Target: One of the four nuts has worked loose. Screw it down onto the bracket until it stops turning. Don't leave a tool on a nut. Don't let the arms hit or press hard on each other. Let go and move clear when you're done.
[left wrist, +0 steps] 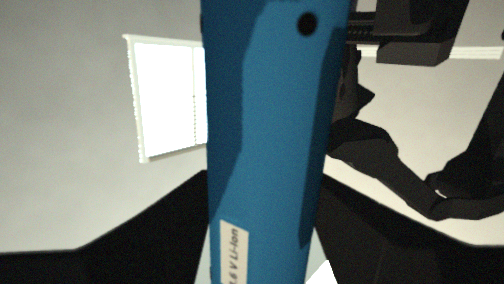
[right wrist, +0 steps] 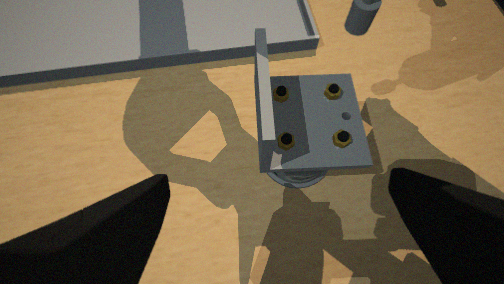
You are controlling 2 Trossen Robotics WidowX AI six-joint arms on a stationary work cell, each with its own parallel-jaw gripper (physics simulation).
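Frame: origin at the left arm's base, x ahead, y left, z up, level; millimetres.
Seen in the pictures: left gripper, between the fingertips: [left wrist: 259, 179]; right gripper, between the fingertips: [right wrist: 278, 181].
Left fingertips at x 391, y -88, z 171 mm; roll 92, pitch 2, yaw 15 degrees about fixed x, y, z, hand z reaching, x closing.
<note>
Offsets run from my left fingertips to a thing's middle. "spot": to the spot under its first point. Level surfaces: height alone.
The grey bracket {dy -19, dx +9, dz -172 mm} [right wrist: 320, 120] stands on a round base in the right wrist view, with an upright flange at its left. Four brass nuts [right wrist: 281, 93] [right wrist: 333, 91] [right wrist: 286, 140] [right wrist: 342, 138] with dark centres sit on its flat plate; I cannot tell which is loose. My left gripper [left wrist: 259, 179] is shut on a blue power screwdriver {dy +15, dx -4, dz -28 mm} [left wrist: 280, 125] labelled Li-Ion. Its grey socket {spot: dy +15, dx -4, dz -135 mm} [right wrist: 362, 17] hangs at the top of the right wrist view, beyond the bracket and apart from the nuts. My right gripper [right wrist: 278, 181] is open and empty, its fingers spread wide on the near side of the bracket.
A shallow grey tray {spot: dy -127, dx -179, dz -243 mm} [right wrist: 90, 67] lies at the upper left of the right wrist view, behind the bracket. Arm shadows fall over the wooden table {dz -256 mm} [right wrist: 75, 135]. In the left wrist view, dark arm parts [left wrist: 370, 150] show at the right and a bright window [left wrist: 167, 100] at the left.
</note>
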